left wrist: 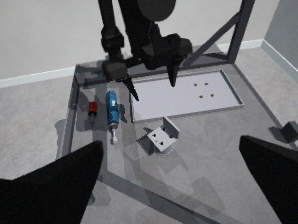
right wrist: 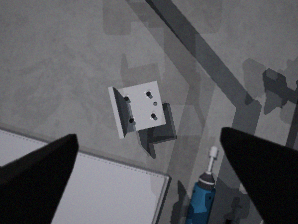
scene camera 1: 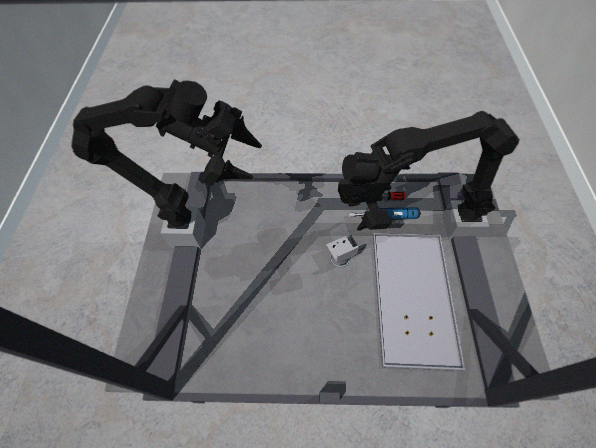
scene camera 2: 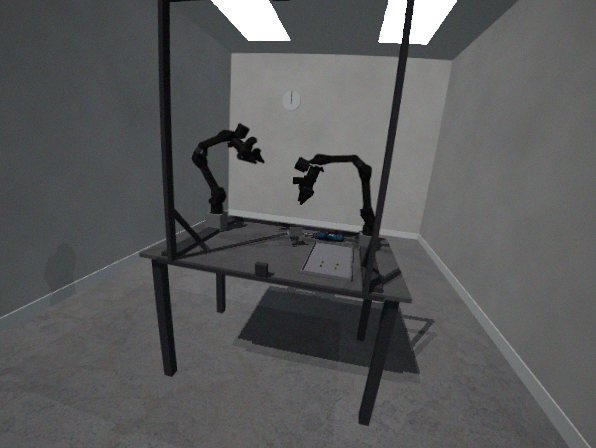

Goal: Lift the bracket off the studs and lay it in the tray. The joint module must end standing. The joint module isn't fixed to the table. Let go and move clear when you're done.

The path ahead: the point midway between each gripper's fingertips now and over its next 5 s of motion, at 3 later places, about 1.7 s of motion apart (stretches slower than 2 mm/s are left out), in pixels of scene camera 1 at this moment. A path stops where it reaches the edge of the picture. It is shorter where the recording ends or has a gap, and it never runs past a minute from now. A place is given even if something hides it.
My left gripper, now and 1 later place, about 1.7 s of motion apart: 256,161; 325,233
My right gripper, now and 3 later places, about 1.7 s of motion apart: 352,215; 347,253; 346,253; 354,253
